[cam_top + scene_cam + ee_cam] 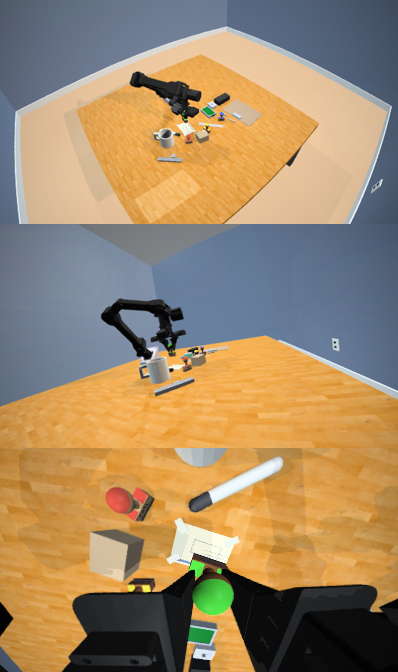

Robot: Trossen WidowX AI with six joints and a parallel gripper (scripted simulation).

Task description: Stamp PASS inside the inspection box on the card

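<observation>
My gripper tip is 9 cm above the white card. From my gripper tip the other things lie so: red stamp 10 cm ahead, 6 cm to the right, 7 cm below; green-knobbed stamp right at my gripper tip; marker 2 cm behind, 9 cm to the right, 8 cm below.
</observation>
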